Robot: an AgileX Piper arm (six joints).
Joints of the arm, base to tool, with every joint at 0 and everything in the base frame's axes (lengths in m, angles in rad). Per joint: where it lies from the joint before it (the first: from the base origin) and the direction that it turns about. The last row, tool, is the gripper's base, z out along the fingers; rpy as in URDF.
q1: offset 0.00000 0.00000 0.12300 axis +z
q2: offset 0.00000 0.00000 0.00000 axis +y
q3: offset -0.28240 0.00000 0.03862 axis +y
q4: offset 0.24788 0.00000 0.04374 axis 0.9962 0 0.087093
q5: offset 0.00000 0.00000 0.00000 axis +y
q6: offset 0.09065 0.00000 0.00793 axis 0.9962 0 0.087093
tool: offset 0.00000 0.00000 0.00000 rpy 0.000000 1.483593 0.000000
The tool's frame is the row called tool.
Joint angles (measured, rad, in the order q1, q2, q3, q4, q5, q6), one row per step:
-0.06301, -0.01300, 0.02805, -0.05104, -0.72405, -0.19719
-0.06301, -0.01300, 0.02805, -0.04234, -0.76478, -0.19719
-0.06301, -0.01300, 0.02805, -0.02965, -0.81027, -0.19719
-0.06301, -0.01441, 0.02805, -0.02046, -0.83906, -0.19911
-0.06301, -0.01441, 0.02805, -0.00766, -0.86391, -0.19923
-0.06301, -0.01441, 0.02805, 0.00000, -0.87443, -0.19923
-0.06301, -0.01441, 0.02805, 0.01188, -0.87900, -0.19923
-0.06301, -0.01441, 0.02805, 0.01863, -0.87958, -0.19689
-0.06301, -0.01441, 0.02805, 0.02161, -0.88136, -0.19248
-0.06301, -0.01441, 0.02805, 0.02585, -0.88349, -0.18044
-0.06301, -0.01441, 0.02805, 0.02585, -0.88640, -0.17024
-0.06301, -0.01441, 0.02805, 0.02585, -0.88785, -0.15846
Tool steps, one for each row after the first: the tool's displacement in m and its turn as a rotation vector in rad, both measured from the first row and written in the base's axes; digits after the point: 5 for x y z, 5 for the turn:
-0.00272, -0.00024, 0.00256, 0.00596, -0.04114, 0.00252
-0.00590, -0.00075, 0.00529, 0.01560, -0.08731, 0.00501
-0.00819, -0.00118, 0.00697, 0.02152, -0.11799, 0.00488
-0.01004, -0.00192, 0.00834, 0.03260, -0.14360, 0.00569
-0.01085, -0.00240, 0.00891, 0.03956, -0.15459, 0.00597
-0.01124, -0.00321, 0.00914, 0.05113, -0.15992, 0.00603
-0.01131, -0.00368, 0.00917, 0.05934, -0.16100, 0.00781
-0.01146, -0.00388, 0.00925, 0.06502, -0.16311, 0.01121
-0.01163, -0.00417, 0.00936, 0.07681, -0.16590, 0.02048
-0.01185, -0.00416, 0.00951, 0.08311, -0.16912, 0.02839
-0.01196, -0.00416, 0.00959, 0.09052, -0.17093, 0.03751

